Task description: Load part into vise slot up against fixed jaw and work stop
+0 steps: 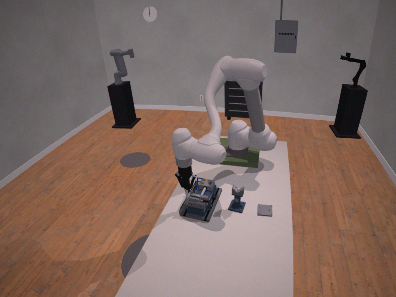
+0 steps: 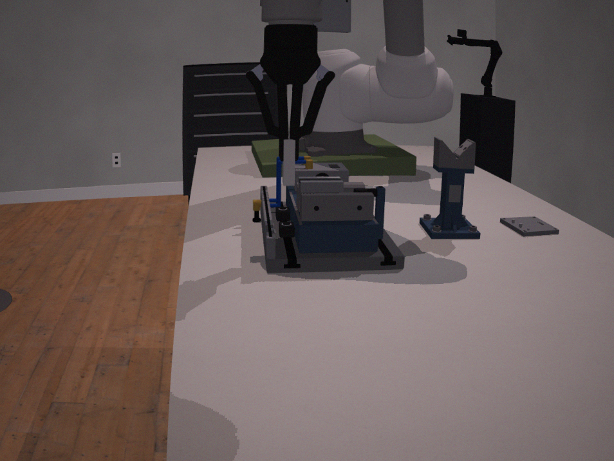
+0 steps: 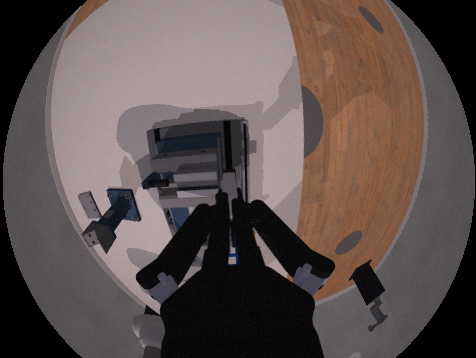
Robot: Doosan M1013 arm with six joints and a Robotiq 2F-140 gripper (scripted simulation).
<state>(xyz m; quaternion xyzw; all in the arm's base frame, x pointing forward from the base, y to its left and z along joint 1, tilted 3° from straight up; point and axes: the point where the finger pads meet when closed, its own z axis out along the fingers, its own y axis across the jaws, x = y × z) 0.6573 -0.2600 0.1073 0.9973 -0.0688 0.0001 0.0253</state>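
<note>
Now: hand 5 cm to the right of the grey part, 4 cm above it and 1 cm short of it. From my hand the other things lie so: vise (10 cm below, 7 cm to the left, 6 cm behind).
</note>
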